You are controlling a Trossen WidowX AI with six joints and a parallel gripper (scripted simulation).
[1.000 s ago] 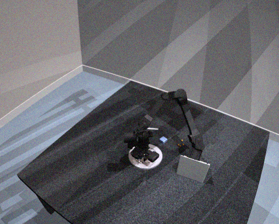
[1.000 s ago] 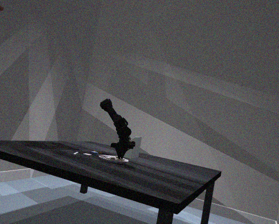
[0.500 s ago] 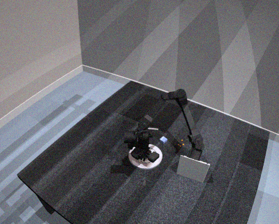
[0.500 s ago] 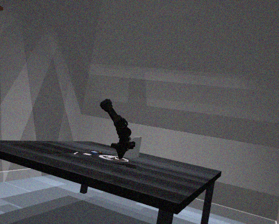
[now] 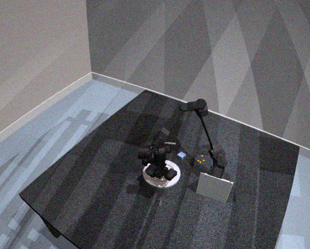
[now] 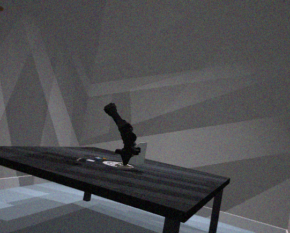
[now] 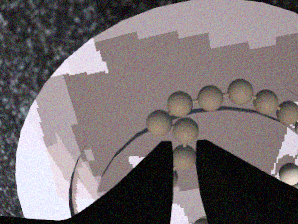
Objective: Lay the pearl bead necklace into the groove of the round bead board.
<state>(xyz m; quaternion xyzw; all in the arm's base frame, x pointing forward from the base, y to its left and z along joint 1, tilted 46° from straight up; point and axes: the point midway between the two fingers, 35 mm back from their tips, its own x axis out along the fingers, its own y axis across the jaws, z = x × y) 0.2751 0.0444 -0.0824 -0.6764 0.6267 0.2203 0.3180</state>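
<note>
My gripper tip is now 40 mm to the left of the round white bead board, 10 mm short of it and 10 mm above it. Also, from my gripper tip: small white block: 180 mm ahead, 140 mm to the right; then small blue cube: 220 mm to the right, 10 mm below, 10 mm behind; then thin white stick: 270 mm to the right, 130 mm ahead, 10 mm below.
</note>
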